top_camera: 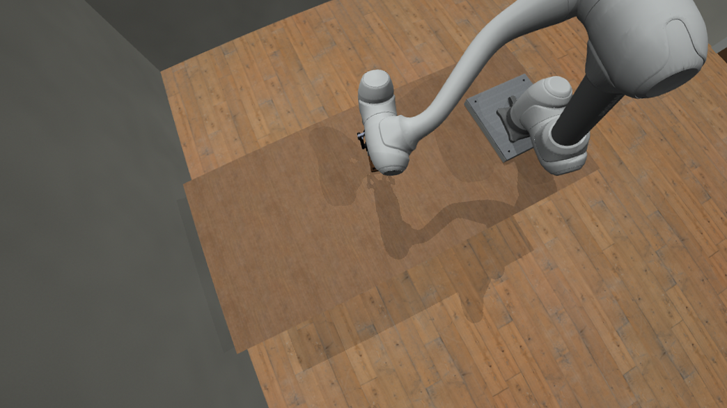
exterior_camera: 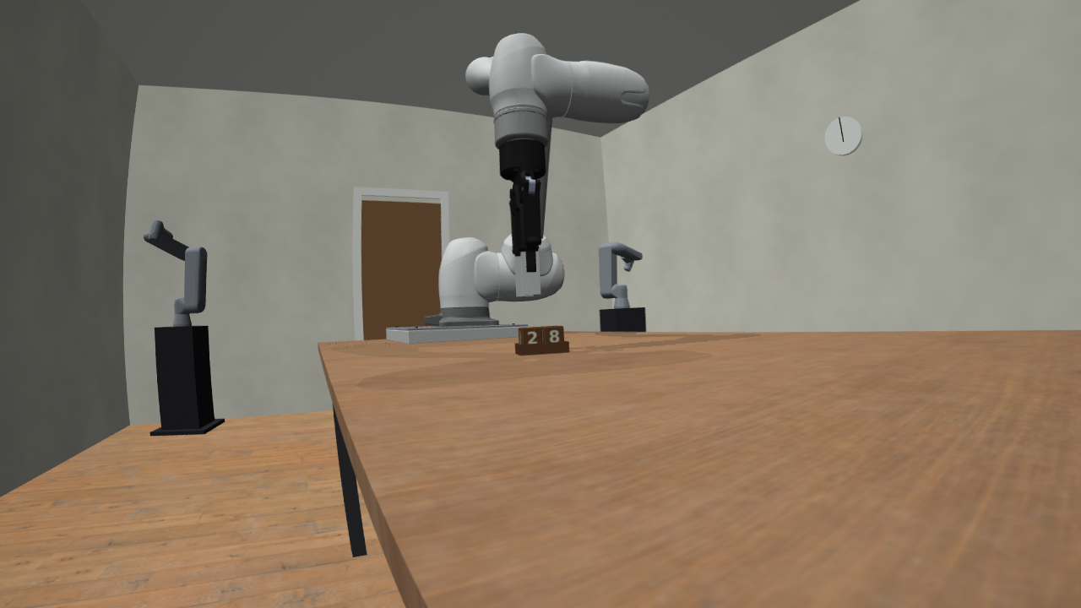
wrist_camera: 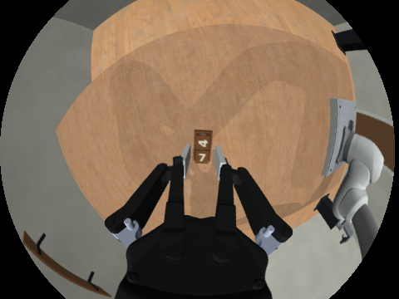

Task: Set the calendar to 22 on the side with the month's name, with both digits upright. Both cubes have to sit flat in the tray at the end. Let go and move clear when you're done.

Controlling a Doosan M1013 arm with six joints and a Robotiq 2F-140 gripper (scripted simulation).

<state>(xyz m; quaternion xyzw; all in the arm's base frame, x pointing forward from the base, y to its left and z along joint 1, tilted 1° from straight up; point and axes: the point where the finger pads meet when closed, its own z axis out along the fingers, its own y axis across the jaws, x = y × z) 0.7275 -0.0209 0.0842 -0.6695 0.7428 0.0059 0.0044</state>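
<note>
Right now my hand is 11 cm above the calendar tray and 2 cm to the right of it.
</note>
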